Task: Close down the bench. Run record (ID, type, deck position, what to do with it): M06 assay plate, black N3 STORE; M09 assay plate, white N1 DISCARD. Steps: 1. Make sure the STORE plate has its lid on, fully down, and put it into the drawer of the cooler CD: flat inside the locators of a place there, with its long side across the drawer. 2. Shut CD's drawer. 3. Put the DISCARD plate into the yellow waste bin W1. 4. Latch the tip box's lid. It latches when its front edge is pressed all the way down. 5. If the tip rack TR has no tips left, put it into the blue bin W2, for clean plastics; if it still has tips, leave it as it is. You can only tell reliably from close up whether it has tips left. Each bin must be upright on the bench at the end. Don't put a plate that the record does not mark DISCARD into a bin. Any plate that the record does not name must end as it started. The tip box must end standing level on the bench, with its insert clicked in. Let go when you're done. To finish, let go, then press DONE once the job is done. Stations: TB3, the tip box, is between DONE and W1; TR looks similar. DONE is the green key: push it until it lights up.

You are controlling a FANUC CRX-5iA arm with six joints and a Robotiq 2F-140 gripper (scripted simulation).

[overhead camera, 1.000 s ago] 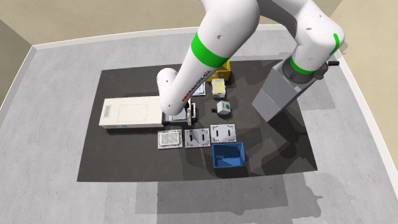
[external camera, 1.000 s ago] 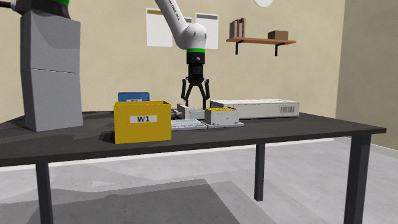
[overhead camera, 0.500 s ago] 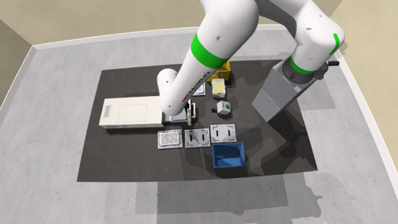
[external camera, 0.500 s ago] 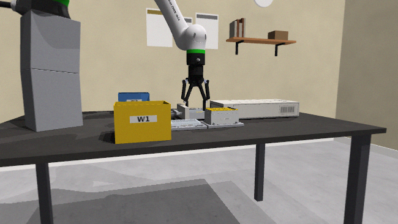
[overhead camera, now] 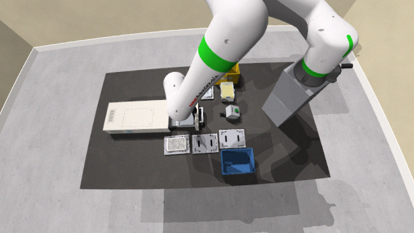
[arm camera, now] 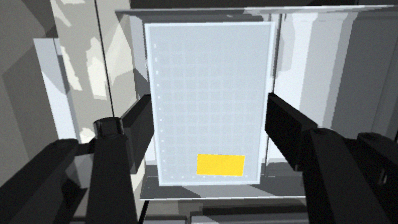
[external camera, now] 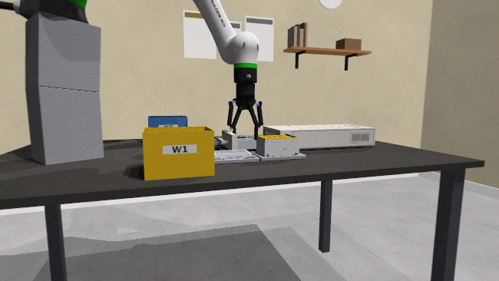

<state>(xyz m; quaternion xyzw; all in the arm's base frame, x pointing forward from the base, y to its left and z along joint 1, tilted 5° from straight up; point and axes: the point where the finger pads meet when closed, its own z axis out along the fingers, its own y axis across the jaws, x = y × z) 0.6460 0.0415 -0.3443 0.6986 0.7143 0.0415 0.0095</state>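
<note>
Now: the drawer 3 cm ahead of my hand and 1 cm below it. The rest, counted from my hand: white assay plate (6 cm ahead, 19 cm to the left, 3 cm below); then cooler CD (18 cm ahead, 1 cm below); then yellow tip rack TR (6 cm ahead, 20 cm to the right, 1 cm above).
</note>
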